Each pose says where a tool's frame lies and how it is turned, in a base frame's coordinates. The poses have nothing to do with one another.
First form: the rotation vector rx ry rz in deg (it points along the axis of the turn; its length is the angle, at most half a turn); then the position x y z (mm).
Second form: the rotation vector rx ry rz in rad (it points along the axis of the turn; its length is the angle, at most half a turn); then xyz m. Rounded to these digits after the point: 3 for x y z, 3 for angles.
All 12 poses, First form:
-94.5 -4.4 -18.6 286 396 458
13.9 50.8 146.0 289 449 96
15.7 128.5 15.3 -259 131 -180
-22.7 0.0 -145.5 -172 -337 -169
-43.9 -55.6 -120.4 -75 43 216
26.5 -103.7 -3.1 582 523 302
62.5 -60.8 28.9 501 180 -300
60.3 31.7 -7.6 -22 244 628
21.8 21.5 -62.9 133 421 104
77.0 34.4 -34.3 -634 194 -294
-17.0 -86.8 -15.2 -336 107 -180
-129.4 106.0 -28.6 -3 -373 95
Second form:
-1.649 -0.077 -0.325 0.286 0.396 0.458
0.243 0.887 2.548 0.289 0.449 0.096
0.274 2.243 0.267 -0.259 0.131 -0.180
-0.396 0.000 -2.539 -0.172 -0.337 -0.169
-0.766 -0.970 -2.101 -0.075 0.043 0.216
0.463 -1.810 -0.054 0.582 0.523 0.302
1.091 -1.061 0.504 0.501 0.180 -0.300
1.052 0.553 -0.133 -0.022 0.244 0.628
0.380 0.375 -1.098 0.133 0.421 0.104
1.344 0.600 -0.599 -0.634 0.194 -0.294
-0.297 -1.515 -0.265 -0.336 0.107 -0.180
-2.258 1.850 -0.499 -0.003 -0.373 0.095

